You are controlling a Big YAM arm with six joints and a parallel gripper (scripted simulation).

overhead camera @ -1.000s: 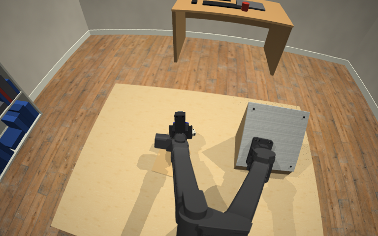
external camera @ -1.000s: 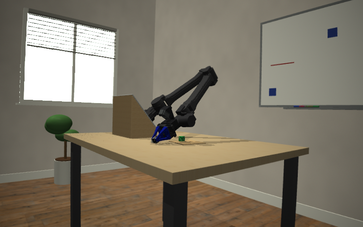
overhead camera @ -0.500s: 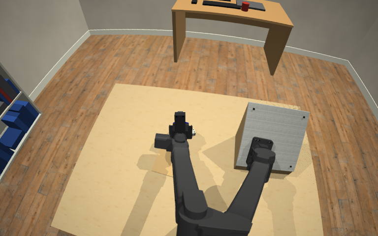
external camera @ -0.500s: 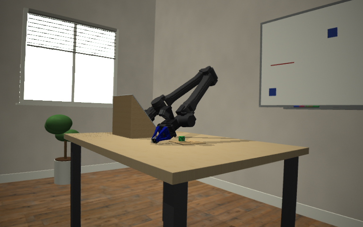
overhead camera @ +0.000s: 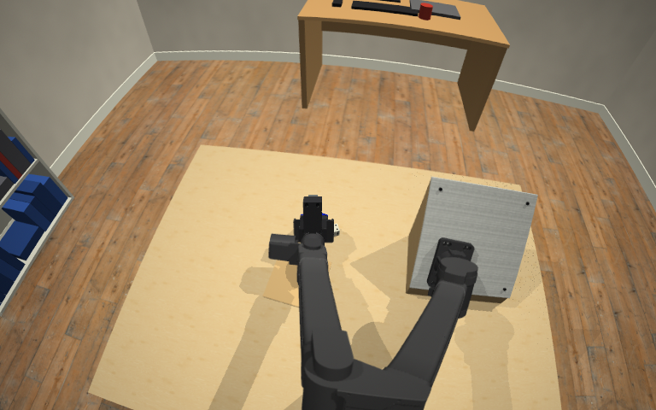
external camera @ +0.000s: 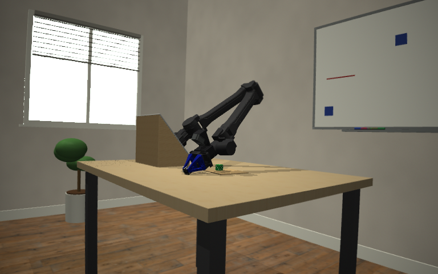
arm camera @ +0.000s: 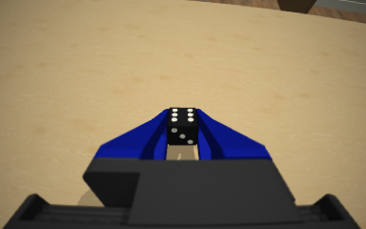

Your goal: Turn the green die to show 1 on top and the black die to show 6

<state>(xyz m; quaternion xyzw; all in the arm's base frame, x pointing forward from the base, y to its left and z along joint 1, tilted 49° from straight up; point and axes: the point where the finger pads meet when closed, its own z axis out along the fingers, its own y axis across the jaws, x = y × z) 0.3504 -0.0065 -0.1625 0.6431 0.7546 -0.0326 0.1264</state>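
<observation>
Right now the black die is right at my hand. Round my hand: tan mat (19 cm to the left, 2 cm below); white die (6 cm behind, 3 cm to the left, 1 cm below); green die (4 cm behind, 18 cm to the left).
</observation>
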